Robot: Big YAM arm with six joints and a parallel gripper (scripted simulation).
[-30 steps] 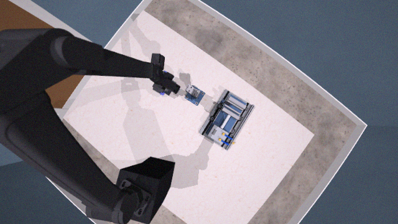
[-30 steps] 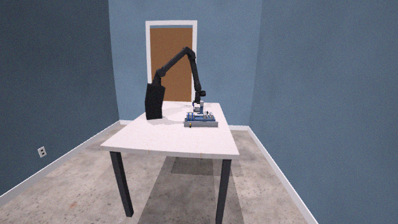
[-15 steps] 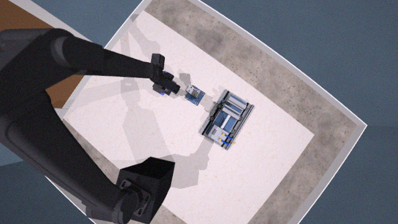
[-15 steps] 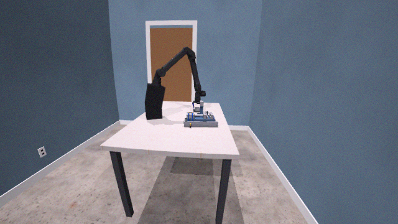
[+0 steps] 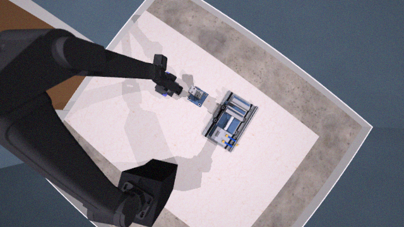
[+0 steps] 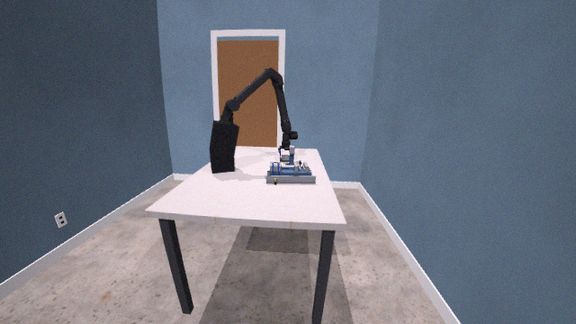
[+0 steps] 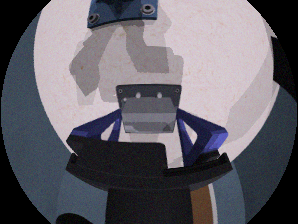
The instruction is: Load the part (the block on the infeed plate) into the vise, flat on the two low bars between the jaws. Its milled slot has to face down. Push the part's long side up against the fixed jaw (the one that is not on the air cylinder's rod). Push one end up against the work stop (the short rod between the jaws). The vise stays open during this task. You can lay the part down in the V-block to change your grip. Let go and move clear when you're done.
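My gripper is now right at the part. Round my hand: dark square plate (1 cm to the left, 3 cm below).
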